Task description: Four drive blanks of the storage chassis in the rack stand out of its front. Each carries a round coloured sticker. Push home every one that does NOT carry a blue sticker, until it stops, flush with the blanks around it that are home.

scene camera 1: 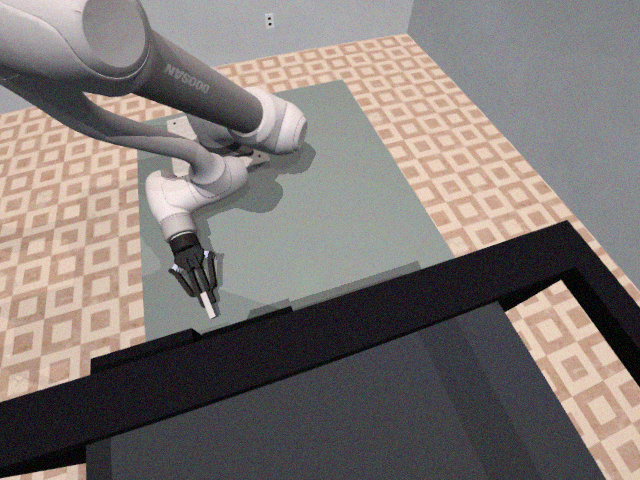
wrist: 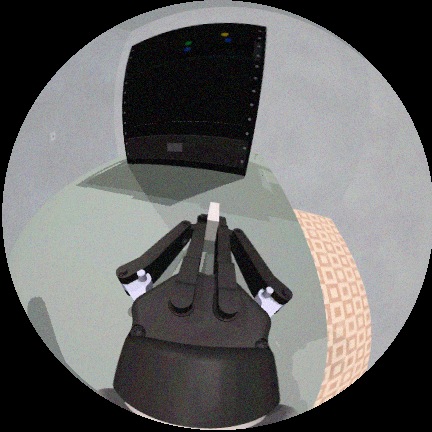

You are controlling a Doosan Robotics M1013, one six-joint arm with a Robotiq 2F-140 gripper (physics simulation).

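Seen in the pictures: gripper, between the fingertips: [scene camera 1: 214, 317] [wrist: 213, 210]; arm's base, origin of its link: [scene camera 1: 224, 142].
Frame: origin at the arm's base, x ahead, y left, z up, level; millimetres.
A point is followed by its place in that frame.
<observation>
The black rack [scene camera 1: 330, 330] {z 547, x 862, y 87 mm} [wrist: 253, 95] {z 222, x 842, y -166 mm} stands upright ahead of the gripper in the wrist view and is seen from above in the scene view. High on its dark front are a green sticker [wrist: 188, 43] {z 389, x 790, y 23 mm} with a blue sticker [wrist: 187, 49] {z 361, x 789, y 21 mm} just below it, and, to their right, a yellow sticker [wrist: 225, 34] {z 418, x 790, y -76 mm} with another blue sticker [wrist: 228, 40] {z 389, x 790, y -87 mm} just below it. The outlines of the blanks are too dark to tell how far each stands out. My gripper [scene camera 1: 208, 303] [wrist: 213, 210] {z -26, x 613, y -129 mm} is shut, with pale fingertips together, in front of the rack and apart from it, lower than the stickers.
A grey-green mat [scene camera 1: 330, 217] {z -40, x 398, y 266 mm} [wrist: 65, 250] {z -40, x 430, y 105 mm} lies under the arm, on a tan patterned floor [scene camera 1: 516, 196] [wrist: 345, 300]. The rack's dark top panel [scene camera 1: 310, 413] {z 437, x 907, y 56 mm} fills the near part of the scene view. Grey walls [scene camera 1: 516, 77] [wrist: 320, 125] stand beyond.
</observation>
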